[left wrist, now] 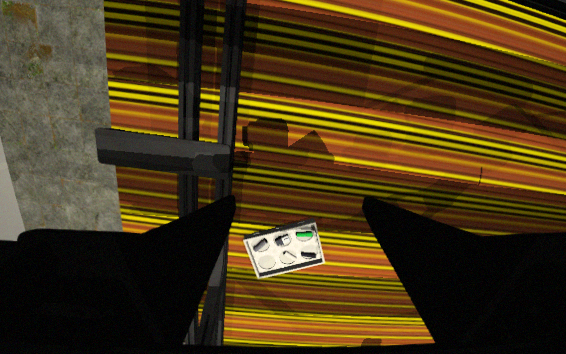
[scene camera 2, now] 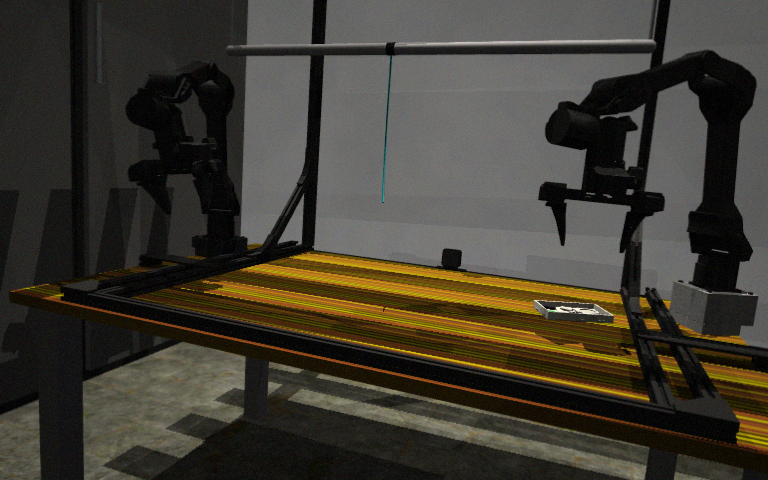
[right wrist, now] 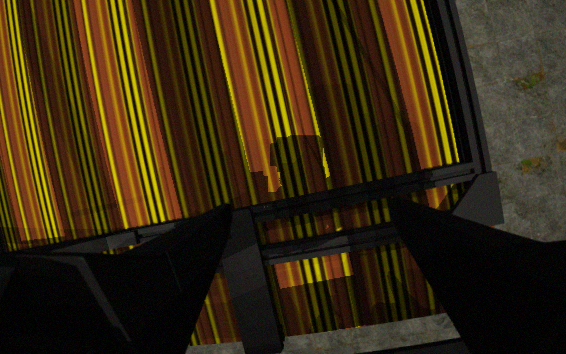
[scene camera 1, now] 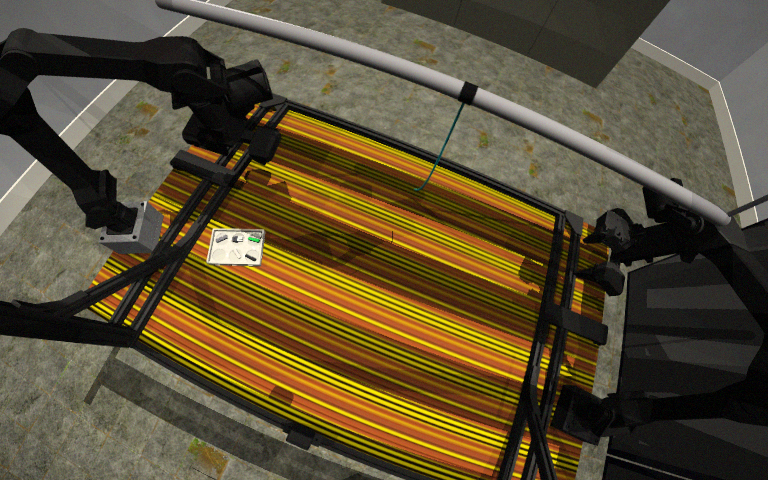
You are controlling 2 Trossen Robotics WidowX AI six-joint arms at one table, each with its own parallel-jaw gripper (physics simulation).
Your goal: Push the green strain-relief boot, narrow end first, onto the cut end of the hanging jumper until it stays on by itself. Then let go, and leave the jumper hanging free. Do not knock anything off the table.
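Pixels of known places: left gripper, fingertip midpoint: (left wrist: 299,202) (scene camera 2: 591,249) (scene camera 1: 246,158); right gripper, fingertip midpoint: (scene camera 2: 189,212) (right wrist: 309,208) (scene camera 1: 579,257); left arm's base, link origin: (scene camera 2: 714,287) (scene camera 1: 122,221); right arm's base, link origin: (scene camera 2: 220,237) (scene camera 1: 587,415).
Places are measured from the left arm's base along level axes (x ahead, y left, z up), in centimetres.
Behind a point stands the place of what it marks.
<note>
The green boot (scene camera 1: 254,239) {y -2.7, x 29.8, z -6.8 cm} (left wrist: 304,234) {y -2.5, x 29.6, z -6.8 cm} lies in a compartment of the white tray (scene camera 1: 235,263) {y -8.7, x 25.9, z -6.3 cm} (scene camera 2: 583,318) {y -0.1, x 25.2, z -7.1 cm} (left wrist: 290,271) {y -8.6, x 25.1, z -6.1 cm}; its narrow end cannot be made out. The thin teal jumper (scene camera 1: 449,135) {y -5.4, x 64.4, z 32.3 cm} (scene camera 2: 386,130) {y -4.9, x 64.3, z 25.0 cm} hangs from the black clamp (scene camera 1: 468,92) {y -6.1, x 64.0, z 40.0 cm} (scene camera 2: 390,48) {y -4.3, x 64.7, z 39.1 cm}, its lower end bare above the table. My left gripper (scene camera 2: 592,247) {y 9.9, x 30.6, z 7.4 cm} (left wrist: 299,202) {y 9.9, x 30.6, z 7.4 cm} is open and empty, high above the table near the tray; in the left wrist view the tray shows below the gap between its fingertips. My right gripper (scene camera 1: 583,254) {y -14.8, x 101.3, z 6.9 cm} (scene camera 2: 201,213) {y -14.8, x 101.3, z 6.9 cm} (right wrist: 309,208) {y -14.8, x 101.3, z 6.9 cm} is open and empty at the far side from the tray, above the frame bars.
A grey pipe (scene camera 1: 339,48) {y 0.5, x 50.7, z 39.8 cm} (scene camera 2: 509,47) {y 4.7, x 46.1, z 39.1 cm} carries the clamp and runs above the table's edge. Several grey, black and white parts share the tray. Dark frame bars (left wrist: 190,100) {y 22.7, x 20.9, z -5.7 cm} cross both table ends. A small black block (scene camera 2: 451,258) {y -43.7, x 41.2, z -4.5 cm} stands at the table's edge.
</note>
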